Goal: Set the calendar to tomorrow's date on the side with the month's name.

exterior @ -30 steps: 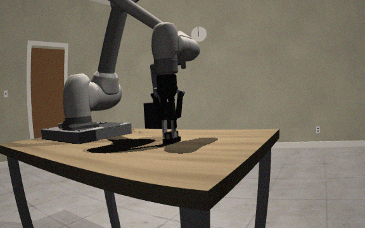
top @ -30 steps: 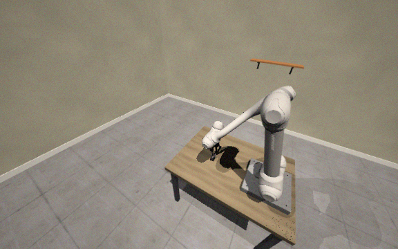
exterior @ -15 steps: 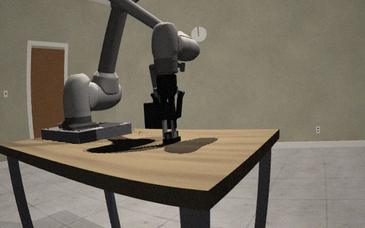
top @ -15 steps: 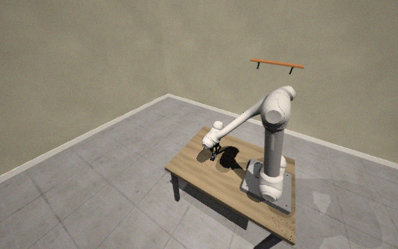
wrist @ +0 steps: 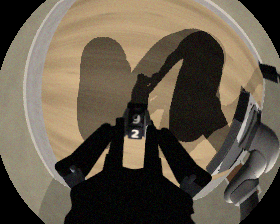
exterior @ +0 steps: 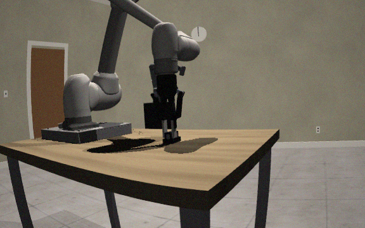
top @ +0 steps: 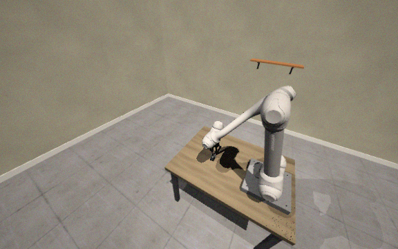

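Right now the dark cube is 3 cm below my hand. From my hand the other things lie so: dark calendar tray (1 cm behind, 2 cm to the left, 4 cm below).
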